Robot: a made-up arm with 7 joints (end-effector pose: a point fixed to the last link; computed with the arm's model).
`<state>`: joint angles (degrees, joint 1 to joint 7).
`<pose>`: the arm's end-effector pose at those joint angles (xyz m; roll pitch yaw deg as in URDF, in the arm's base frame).
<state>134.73 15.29 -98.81 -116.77 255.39 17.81 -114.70</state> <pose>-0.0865 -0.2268 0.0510 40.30 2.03 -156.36</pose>
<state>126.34 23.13 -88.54 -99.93 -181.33 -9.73 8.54</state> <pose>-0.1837 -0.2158 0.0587 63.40 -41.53 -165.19</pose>
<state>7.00 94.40 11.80 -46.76 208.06 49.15 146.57</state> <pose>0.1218 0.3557 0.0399 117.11 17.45 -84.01</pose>
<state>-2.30 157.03 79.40 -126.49 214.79 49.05 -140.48</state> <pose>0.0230 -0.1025 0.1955 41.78 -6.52 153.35</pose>
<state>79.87 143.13 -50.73 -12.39 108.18 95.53 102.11</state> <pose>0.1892 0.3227 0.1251 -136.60 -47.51 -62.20</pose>
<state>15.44 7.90 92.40 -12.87 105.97 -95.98 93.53</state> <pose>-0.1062 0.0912 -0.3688 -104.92 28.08 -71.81</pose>
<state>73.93 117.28 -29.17 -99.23 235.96 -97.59 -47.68</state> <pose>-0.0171 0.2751 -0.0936 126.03 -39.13 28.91</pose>
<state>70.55 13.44 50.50 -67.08 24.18 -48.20 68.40</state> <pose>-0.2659 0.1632 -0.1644 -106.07 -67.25 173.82</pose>
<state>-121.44 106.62 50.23 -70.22 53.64 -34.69 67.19</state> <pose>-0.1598 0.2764 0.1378 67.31 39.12 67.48</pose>
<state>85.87 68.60 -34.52 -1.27 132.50 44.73 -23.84</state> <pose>-0.2618 0.2823 0.0752 81.32 -1.54 83.45</pose>
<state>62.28 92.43 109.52 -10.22 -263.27 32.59 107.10</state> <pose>-0.0826 0.3715 0.1031 -89.17 69.09 163.18</pose>
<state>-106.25 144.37 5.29 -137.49 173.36 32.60 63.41</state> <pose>-0.1152 0.0365 0.1477 -95.93 -61.40 36.50</pose>
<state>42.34 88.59 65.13 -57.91 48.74 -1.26 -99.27</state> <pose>0.0572 0.3497 0.0896 121.00 35.50 -23.64</pose>
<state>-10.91 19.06 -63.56 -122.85 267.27 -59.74 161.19</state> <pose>0.1054 -0.1080 -0.1760 -78.76 -45.59 -46.19</pose>
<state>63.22 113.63 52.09 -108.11 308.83 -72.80 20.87</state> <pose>0.1986 0.1801 0.0318 18.43 -8.55 -170.56</pose>
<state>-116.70 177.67 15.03 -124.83 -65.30 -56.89 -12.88</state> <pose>-0.2100 -0.0169 0.0830 -149.25 11.21 83.80</pose>
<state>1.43 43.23 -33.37 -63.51 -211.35 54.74 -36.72</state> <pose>0.1313 0.1511 -0.2968 -72.60 3.71 29.83</pose>
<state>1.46 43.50 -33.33 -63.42 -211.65 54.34 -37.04</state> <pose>0.1310 0.1528 -0.2962 -71.85 3.08 29.95</pose>
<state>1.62 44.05 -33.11 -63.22 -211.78 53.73 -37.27</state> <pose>0.1302 0.1566 -0.2949 -70.75 2.42 30.59</pose>
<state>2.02 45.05 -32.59 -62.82 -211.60 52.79 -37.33</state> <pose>0.1282 0.1638 -0.2925 -69.07 1.76 32.14</pose>
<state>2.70 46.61 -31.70 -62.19 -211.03 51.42 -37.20</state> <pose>0.1248 0.1751 -0.2885 -66.73 0.96 34.79</pose>
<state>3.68 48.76 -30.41 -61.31 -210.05 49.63 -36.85</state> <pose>0.1199 0.1905 -0.2823 -63.77 -0.13 38.55</pose>
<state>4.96 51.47 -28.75 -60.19 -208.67 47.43 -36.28</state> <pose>0.1135 0.2094 -0.2733 -60.35 -1.68 43.32</pose>
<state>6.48 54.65 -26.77 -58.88 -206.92 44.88 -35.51</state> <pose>0.1060 0.2307 -0.2612 -56.78 -3.86 48.87</pose>
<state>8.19 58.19 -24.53 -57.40 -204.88 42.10 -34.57</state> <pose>0.0979 0.2531 -0.2458 -53.39 -6.76 54.91</pose>
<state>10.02 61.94 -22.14 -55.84 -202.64 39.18 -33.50</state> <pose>0.0897 0.2751 -0.2275 -50.54 -10.28 61.14</pose>
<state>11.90 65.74 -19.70 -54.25 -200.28 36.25 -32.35</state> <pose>0.0821 0.2955 -0.2070 -48.49 -14.20 67.34</pose>
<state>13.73 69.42 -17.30 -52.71 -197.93 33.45 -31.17</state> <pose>0.0757 0.3133 -0.1854 -47.40 -18.22 73.30</pose>
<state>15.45 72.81 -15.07 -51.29 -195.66 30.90 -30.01</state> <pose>0.0706 0.3278 -0.1643 -47.26 -21.95 78.87</pose>
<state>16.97 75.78 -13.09 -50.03 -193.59 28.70 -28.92</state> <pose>0.0669 0.3390 -0.1450 -47.88 -25.13 83.91</pose>
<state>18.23 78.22 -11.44 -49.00 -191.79 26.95 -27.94</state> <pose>0.0646 0.3472 -0.1286 -48.99 -27.54 88.23</pose>
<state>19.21 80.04 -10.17 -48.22 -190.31 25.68 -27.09</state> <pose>0.0631 0.3527 -0.1161 -50.27 -29.09 91.71</pose>
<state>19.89 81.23 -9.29 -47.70 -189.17 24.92 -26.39</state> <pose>0.0622 0.3560 -0.1077 -51.44 -29.81 94.23</pose>
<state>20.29 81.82 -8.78 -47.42 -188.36 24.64 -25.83</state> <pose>0.0616 0.3577 -0.1035 -52.34 -29.79 95.81</pose>
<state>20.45 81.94 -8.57 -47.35 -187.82 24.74 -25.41</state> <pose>0.0613 0.3581 -0.1025 -52.96 -29.25 96.58</pose>
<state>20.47 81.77 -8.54 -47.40 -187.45 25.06 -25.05</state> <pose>0.0610 0.3578 -0.1034 -53.39 -28.38 96.88</pose>
